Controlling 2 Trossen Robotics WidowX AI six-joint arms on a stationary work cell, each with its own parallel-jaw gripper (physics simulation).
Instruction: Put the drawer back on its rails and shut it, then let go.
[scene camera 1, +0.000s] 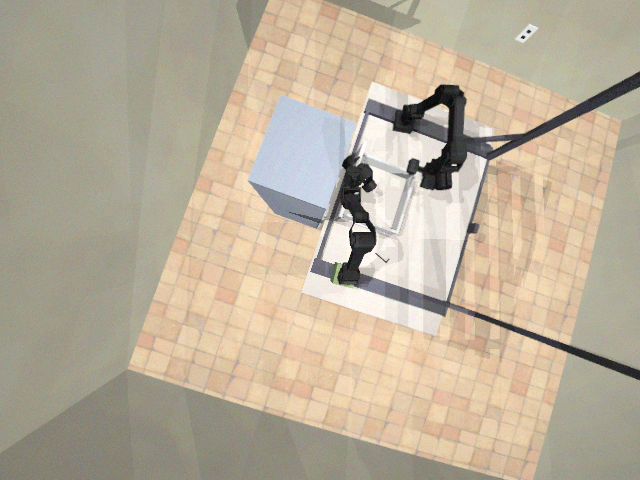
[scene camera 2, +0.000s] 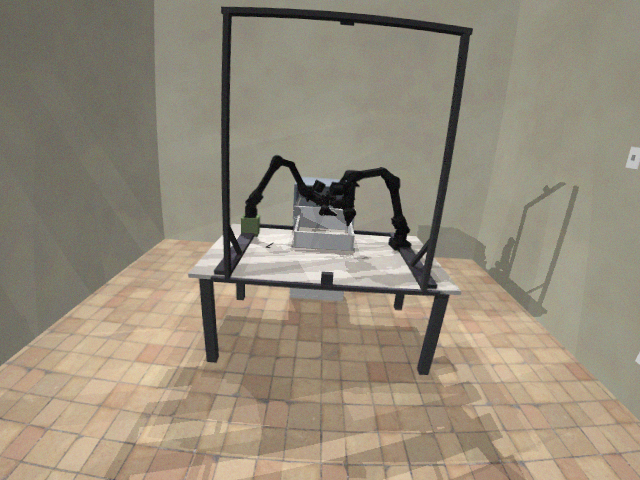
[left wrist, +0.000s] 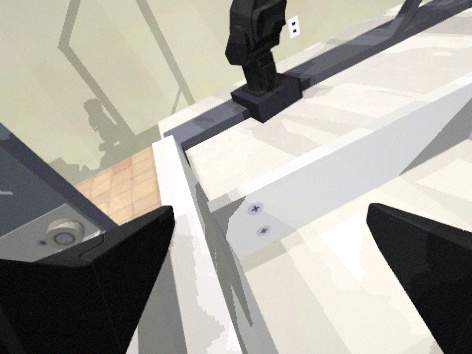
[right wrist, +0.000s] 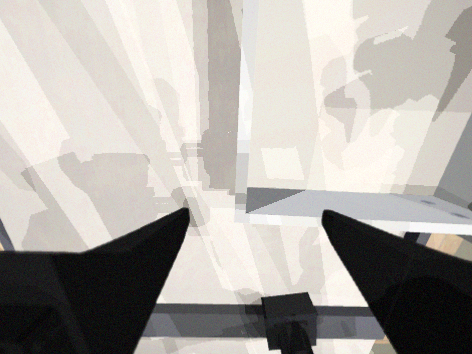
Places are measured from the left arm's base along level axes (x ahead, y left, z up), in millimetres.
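Pixels of known places: left gripper, fingertip midpoint: (scene camera 2: 339, 211) (left wrist: 269, 213); right gripper, fingertip midpoint: (scene camera 1: 418, 177) (scene camera 2: 346, 223) (right wrist: 254, 214); left arm's base at its link origin: (scene camera 1: 345, 275) (scene camera 2: 250, 216); right arm's base at its link origin: (scene camera 1: 405, 119) (scene camera 2: 400, 240) (left wrist: 263, 85) (right wrist: 291, 332).
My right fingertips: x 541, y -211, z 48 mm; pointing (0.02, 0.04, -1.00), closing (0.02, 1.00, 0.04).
Observation:
Ahead of a thing's pixels: the offset from my right fingertips to its top centre. "spot": to the spot under its first point. Level surfaces: height alone.
The pale grey open-topped drawer (scene camera 1: 404, 206) (scene camera 2: 323, 240) (left wrist: 325, 170) (right wrist: 350, 206) sits flat on the table, apart from the blue-grey cabinet {dx -89, dy +539, dz +127 mm} (scene camera 1: 305, 149) beyond the table's edge. A round roller {spot: dx +64, dy +375, dz -11 mm} (left wrist: 65, 237) on the cabinet's rail shows in the left wrist view. My left gripper (left wrist: 269, 213) (scene camera 2: 326, 210) is open and empty, over the drawer's end nearest the cabinet; one fingertip overlaps the white end wall in view, the other the inside. My right gripper (right wrist: 254, 214) (scene camera 2: 349, 219) is open and empty, above the drawer's corner farther from the cabinet. Finger contact cannot be told.
The white table {dz -156 mm} (scene camera 1: 413, 315) (scene camera 2: 279, 271) has a dark frame with tall posts (scene camera 2: 225, 144) (scene camera 2: 448, 155). A green block {dx -541, dy +211, dz -48 mm} (scene camera 1: 337, 271) (scene camera 2: 250, 225) is at the left arm's base. A small black L-shaped mark {spot: dx -410, dy +21, dz -152 mm} (scene camera 1: 382, 258) (scene camera 2: 269, 245) lies beside the drawer. Both arms reach close together over the drawer.

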